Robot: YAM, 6 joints.
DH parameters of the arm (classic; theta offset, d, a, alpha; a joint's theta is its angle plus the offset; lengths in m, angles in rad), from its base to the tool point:
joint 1: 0 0.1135 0.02 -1.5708
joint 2: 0 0 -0.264 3.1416
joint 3: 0.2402 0 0.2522 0
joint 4: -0.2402 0 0.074 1.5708
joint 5: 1.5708 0 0 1.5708
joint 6: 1.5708 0.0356 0 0
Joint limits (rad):
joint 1: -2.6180..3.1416
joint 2: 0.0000..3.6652
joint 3: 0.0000..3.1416
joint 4: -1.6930..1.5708
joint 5: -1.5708..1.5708
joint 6: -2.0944..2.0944
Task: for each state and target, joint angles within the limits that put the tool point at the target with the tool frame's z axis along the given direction. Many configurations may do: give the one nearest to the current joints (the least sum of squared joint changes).
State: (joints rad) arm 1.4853 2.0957 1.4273 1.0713 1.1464 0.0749
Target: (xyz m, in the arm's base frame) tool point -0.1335 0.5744 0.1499 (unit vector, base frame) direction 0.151 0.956 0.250
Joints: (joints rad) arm 1.8224 2.6950 2.0185 0.9508 0.3945 0.0749
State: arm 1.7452 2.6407 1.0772 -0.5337 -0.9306 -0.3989
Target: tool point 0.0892 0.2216 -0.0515 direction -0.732 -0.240 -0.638
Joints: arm 1.1065 2.5106 0.9898 -0.7545 -0.5787 -0.3989
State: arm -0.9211 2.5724 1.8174 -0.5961 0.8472 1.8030
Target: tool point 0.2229 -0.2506 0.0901 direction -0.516 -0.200 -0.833
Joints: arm -0.7900 2.1179 1.2520 -0.9644 0.5320 1.8030
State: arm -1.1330 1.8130 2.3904 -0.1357 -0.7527 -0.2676
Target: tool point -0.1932 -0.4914 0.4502 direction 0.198 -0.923 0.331
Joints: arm -1.9825 2.3392 2.5318 0.2150 -0.5831 -0.2676
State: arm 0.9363 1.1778 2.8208 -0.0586 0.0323 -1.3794
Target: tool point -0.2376 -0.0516 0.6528 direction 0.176 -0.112 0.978
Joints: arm 0.1928 0.9081 2.7228 -0.3973 0.1441 -1.3794
